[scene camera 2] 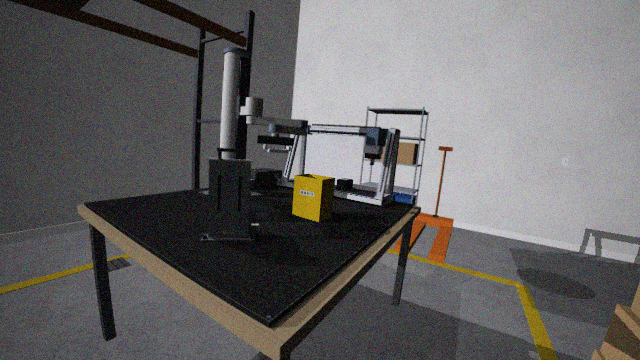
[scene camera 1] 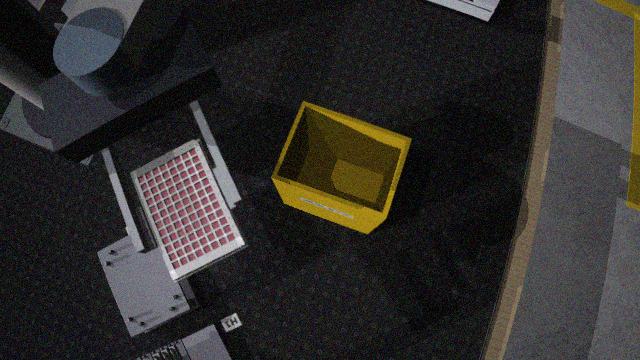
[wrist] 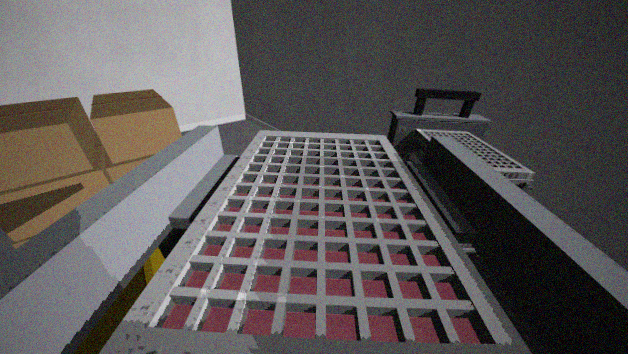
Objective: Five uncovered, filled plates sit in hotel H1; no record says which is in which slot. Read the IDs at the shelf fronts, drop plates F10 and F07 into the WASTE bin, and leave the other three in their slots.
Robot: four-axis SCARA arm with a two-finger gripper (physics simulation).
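Places are measured from the arm's base along level axes (x down, y right, z back), in metres.
Pixels of known places: gripper, fingertip midpoint: (scene camera 2: 277, 147) (scene camera 1: 190, 227) (wrist: 322, 150).
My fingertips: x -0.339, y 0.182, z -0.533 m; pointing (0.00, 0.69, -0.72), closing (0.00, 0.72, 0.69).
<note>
Ahead of a thing's pixels: the offset from my fingertips to its top centre. "spot": to the spot under its first point.
My gripper (scene camera 1: 187, 226) (scene camera 2: 276, 148) (wrist: 322, 150) is shut on a white gridded plate with red-filled wells. The plate @(dy -0.016, dx +0.005, dz +0.017 m) (scene camera 1: 183, 200) (wrist: 320, 220) lies level between the two long fingers, uncovered; its ID cannot be read. The yellow WASTE bin @(dy -0.156, dx +0.126, dz -0.113 m) (scene camera 1: 294, 192) (scene camera 2: 311, 206) stands upright to the right of the held plate in scene camera 1, apart from it; its inside shows yellow walls and floor. Hotel H1 (scene camera 1: 214, 345) (scene camera 2: 230, 186) (wrist: 440, 125) is beyond the gripper in the wrist view. Another gridded plate @(dy +0.247, dx +0.060, dz +0.012 m) (wrist: 487, 150) sits in it, partly hidden by the right finger.
A grey stand with small pegs @(spot: dy +0.140, dx +0.267, dz +0.131 m) (scene camera 1: 145, 295) lies close to the held plate's front and left finger. The H1 label @(spot: dy +0.136, dx +0.326, dz -0.015 m) (scene camera 1: 231, 322) is beside the hotel. A gantry frame (scene camera 2: 337, 129) stands behind the bin. The table's wooden edge (scene camera 1: 532, 175) runs along the right. Cardboard boxes (wrist: 45, 150) show at left.
</note>
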